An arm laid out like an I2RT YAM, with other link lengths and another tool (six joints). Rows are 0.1 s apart.
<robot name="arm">
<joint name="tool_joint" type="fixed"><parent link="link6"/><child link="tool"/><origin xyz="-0.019 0.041 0.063" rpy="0 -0.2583 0.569"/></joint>
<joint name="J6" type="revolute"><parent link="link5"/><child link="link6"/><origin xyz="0 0.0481 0.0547" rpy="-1.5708 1.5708 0"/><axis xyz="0 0 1"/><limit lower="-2.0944" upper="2.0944"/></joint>
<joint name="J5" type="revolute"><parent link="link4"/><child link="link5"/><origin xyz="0.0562 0.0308 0.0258" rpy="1.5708 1.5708 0"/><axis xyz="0 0 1"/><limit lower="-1.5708" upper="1.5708"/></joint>
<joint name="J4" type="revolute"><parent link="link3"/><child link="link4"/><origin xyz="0.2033 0.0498 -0.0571"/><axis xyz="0 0 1"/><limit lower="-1.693" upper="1.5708"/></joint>
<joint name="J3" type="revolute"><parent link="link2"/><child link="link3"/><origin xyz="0.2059 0 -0.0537" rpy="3.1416 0 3.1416"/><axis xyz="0 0 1"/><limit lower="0" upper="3.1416"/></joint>
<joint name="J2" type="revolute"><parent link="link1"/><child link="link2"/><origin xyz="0.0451 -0.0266 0.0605" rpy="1.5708 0 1.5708"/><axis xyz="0 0 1"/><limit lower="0" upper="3.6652"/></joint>
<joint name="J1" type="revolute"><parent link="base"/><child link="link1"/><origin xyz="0 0 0.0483" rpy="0 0 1.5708"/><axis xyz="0 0 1"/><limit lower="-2.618" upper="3.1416"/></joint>
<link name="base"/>
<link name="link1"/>
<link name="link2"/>
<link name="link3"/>
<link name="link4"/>
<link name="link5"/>
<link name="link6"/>
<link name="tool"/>
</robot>
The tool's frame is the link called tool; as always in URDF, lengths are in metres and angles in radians.
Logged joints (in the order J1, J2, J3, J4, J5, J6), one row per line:
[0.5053 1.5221 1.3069 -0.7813 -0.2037 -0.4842]
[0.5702 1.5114 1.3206 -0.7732 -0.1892 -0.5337]
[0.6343 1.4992 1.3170 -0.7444 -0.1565 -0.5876]
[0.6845 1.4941 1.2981 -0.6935 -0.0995 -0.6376]
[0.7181 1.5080 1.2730 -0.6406 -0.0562 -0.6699]
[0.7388 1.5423 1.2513 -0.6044 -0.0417 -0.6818]
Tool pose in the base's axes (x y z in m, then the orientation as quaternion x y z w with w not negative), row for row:
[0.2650 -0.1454 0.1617 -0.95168 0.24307 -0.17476 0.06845]
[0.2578 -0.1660 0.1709 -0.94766 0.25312 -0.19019 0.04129]
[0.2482 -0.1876 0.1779 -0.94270 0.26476 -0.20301 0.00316]
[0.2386 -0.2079 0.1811 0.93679 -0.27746 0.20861 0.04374]
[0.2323 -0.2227 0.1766 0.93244 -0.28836 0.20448 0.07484]
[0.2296 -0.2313 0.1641 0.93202 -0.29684 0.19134 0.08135]
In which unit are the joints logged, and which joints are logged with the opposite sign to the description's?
The joints are logged in radians. Opposite sign: J1.
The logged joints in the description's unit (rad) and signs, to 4 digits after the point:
[-0.5053 1.5221 1.3069 -0.7813 -0.2037 -0.4842]
[-0.5702 1.5114 1.3206 -0.7732 -0.1892 -0.5337]
[-0.6343 1.4992 1.3170 -0.7444 -0.1565 -0.5876]
[-0.6845 1.4941 1.2981 -0.6935 -0.0995 -0.6376]
[-0.7181 1.5080 1.2730 -0.6406 -0.0562 -0.6699]
[-0.7388 1.5423 1.2513 -0.6044 -0.0417 -0.6818]

